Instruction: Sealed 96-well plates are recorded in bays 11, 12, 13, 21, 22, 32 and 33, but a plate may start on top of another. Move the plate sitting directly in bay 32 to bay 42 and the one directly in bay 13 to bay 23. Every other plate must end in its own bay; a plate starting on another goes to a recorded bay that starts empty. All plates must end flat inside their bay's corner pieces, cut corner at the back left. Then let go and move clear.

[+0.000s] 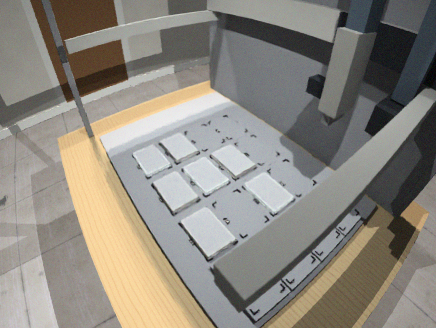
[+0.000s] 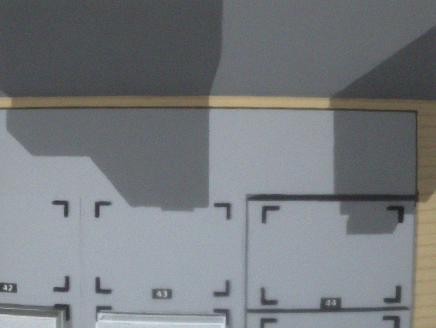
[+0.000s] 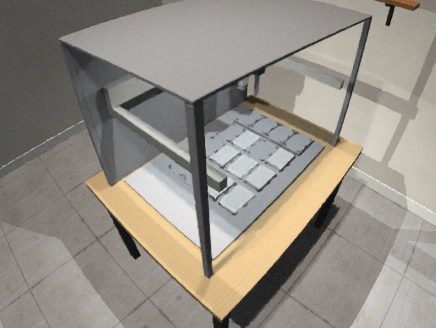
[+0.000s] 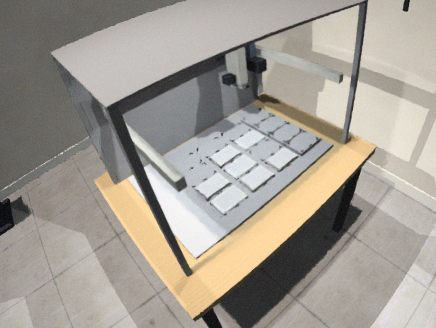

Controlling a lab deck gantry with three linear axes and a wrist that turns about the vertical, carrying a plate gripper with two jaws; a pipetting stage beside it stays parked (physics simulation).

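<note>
Image 1 shows a plate [image 1: 235, 163], a plate [image 1: 208, 233] and a plate [image 1: 263, 188], together with a bay 23 [image 1: 246, 218]. A plate [image 1: 203, 173], a plate [image 1: 175, 192] and a plate [image 1: 150, 159] are visible there too. In image 2 there is a bay 43 [image 2: 137, 244].
</note>
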